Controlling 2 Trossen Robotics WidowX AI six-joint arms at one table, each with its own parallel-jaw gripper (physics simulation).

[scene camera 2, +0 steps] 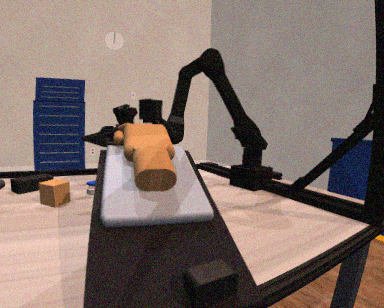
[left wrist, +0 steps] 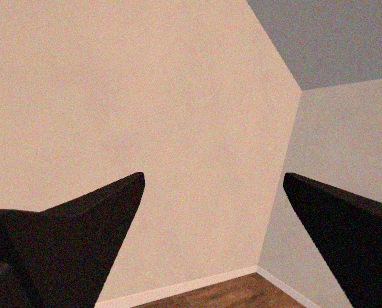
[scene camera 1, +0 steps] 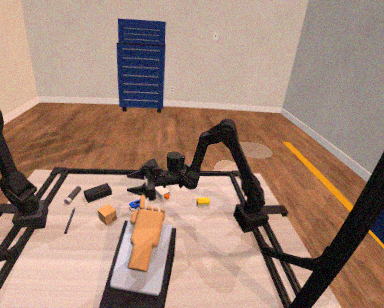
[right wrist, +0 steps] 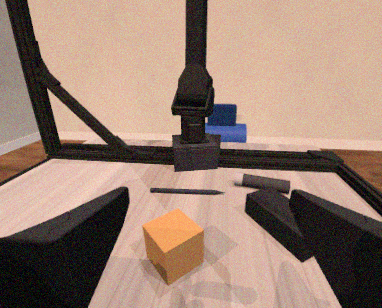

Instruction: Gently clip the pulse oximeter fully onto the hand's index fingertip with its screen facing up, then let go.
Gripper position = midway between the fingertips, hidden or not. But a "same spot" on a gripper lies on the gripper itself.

left gripper: left wrist 212,178; not seen in scene camera 2 (out of frame); not seen in scene camera 1 (out of frame); not seen in the right wrist view (out of frame)
right gripper: scene camera 2; scene camera 1; right wrist 210,196; not seen in the left wrist view (out of frame)
same spot on right gripper: (scene camera 2: 104,137) = (scene camera 1: 136,190)
